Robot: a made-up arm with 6 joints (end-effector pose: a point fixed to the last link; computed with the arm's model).
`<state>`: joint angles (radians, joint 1 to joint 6).
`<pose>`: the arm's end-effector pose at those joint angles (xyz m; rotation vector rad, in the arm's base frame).
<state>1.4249 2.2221 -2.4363 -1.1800 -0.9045 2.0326</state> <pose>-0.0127 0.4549 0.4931 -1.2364 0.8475 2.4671</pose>
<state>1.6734 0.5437 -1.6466 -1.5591 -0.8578 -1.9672</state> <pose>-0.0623 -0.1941 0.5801 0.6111 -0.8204 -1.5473</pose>
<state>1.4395 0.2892 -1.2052 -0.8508 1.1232 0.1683</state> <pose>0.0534 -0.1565 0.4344 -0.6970 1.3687 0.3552</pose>
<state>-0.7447 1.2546 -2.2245 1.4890 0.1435 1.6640</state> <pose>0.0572 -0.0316 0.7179 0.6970 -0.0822 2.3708</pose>
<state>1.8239 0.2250 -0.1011 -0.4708 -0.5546 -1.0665</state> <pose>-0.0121 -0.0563 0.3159 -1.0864 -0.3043 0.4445</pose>
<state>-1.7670 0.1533 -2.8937 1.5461 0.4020 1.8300</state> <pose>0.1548 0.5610 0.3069 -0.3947 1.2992 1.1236</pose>
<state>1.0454 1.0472 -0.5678 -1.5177 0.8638 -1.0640</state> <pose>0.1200 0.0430 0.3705 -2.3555 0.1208 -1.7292</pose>
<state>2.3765 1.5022 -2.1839 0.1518 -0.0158 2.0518</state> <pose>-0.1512 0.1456 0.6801 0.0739 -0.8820 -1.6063</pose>
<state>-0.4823 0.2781 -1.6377 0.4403 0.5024 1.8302</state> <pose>-0.2043 0.1321 0.5334 0.6017 0.3692 1.7377</pose>
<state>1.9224 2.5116 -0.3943 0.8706 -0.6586 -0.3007</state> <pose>-0.0332 0.2374 0.0476 -1.7945 1.9880 -0.2447</pose>
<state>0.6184 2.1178 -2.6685 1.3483 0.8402 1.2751</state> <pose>0.2857 0.2999 0.5423 -0.6165 -1.5611 -2.1189</pose>
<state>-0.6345 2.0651 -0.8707 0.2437 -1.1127 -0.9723</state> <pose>0.3016 -0.2511 0.2680 -0.0101 1.7455 -1.3126</pose>
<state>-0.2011 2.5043 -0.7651 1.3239 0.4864 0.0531</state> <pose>0.2794 -0.0068 0.0396 -1.9263 -1.8752 -0.3881</pose>
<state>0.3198 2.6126 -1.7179 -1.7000 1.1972 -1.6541</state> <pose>0.4808 0.0539 0.1392 1.8600 -0.0151 0.9740</pose>
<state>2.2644 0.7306 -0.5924 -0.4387 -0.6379 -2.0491</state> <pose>-0.0475 0.0143 0.4571 -0.5767 -0.8776 0.0002</pose>
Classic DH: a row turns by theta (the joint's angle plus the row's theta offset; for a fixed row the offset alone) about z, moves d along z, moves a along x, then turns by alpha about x. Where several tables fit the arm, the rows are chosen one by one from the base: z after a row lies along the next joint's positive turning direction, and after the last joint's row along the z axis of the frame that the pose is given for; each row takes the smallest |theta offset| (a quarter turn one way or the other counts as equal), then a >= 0, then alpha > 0; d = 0 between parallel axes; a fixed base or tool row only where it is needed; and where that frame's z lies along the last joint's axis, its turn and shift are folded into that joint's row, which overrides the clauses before.
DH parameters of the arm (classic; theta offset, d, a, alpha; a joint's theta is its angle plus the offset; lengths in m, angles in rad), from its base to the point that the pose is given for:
joint 1: 0 0.1415 0 -1.5708
joint 2: 0.136 0 -0.3355 0
joint 3: 1.3476 0 -0.0147 1.5708
joint 4: 0 0.1681 0 -1.5708
joint 5: 0 0 0.0001 1.5708
joint 6: 0 0.1083 0 0

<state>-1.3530 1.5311 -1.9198 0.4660 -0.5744 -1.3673</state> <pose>0.0243 -0.2320 0.6539 0.4390 0.6522 -2.2996</pose>
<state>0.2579 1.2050 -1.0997 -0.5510 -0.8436 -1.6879</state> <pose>0.1490 0.0831 0.5474 -0.9981 -0.0314 -1.5183</pose>
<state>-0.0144 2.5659 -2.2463 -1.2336 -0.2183 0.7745</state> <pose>0.5755 0.0138 0.2431 -0.5216 1.6489 -0.1659</pose>
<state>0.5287 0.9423 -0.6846 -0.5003 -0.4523 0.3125</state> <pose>0.0858 0.0764 0.4474 -0.6150 1.2113 0.4651</pose>
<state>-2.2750 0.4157 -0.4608 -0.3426 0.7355 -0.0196</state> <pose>0.0024 0.0406 0.2968 2.3340 1.3064 -1.4796</pose>
